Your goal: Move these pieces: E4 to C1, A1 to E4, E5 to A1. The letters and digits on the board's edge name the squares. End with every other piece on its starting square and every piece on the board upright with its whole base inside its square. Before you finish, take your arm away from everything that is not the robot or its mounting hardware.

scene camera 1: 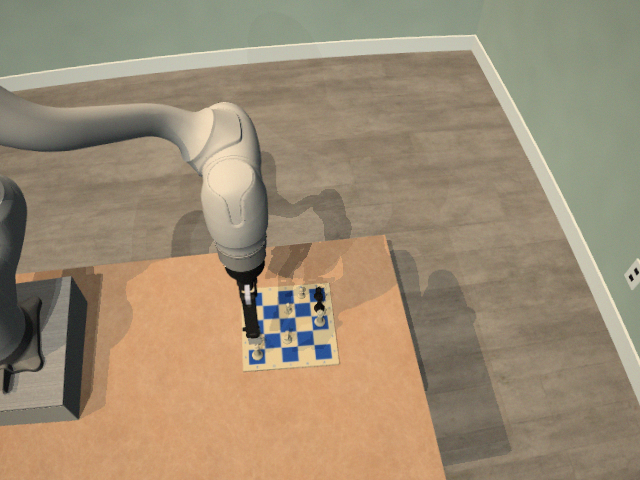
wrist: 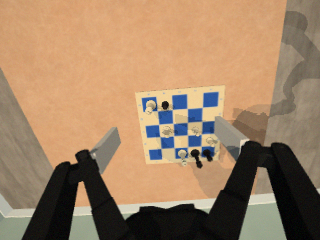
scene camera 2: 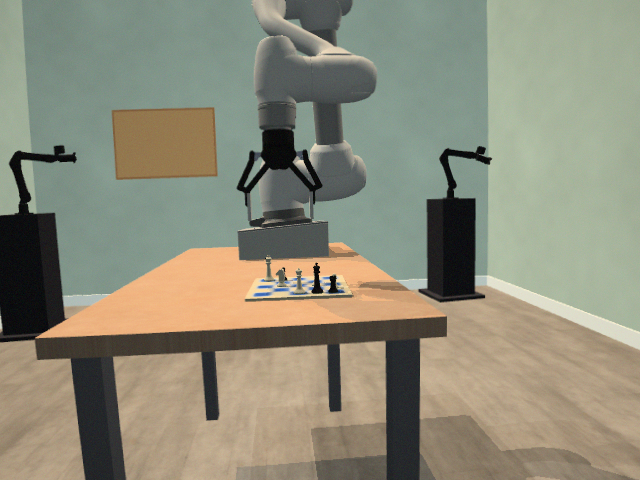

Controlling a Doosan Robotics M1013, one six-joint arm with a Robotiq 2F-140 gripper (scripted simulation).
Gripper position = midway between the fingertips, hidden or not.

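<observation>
Scene camera 1: chessboard point(scene camera 1: 312, 346), my gripper point(scene camera 1: 252, 310). Scene camera 2: gripper point(scene camera 2: 281, 219), chessboard point(scene camera 2: 261, 290). Wrist view: chessboard point(wrist: 192, 107), gripper point(wrist: 165, 130).
</observation>
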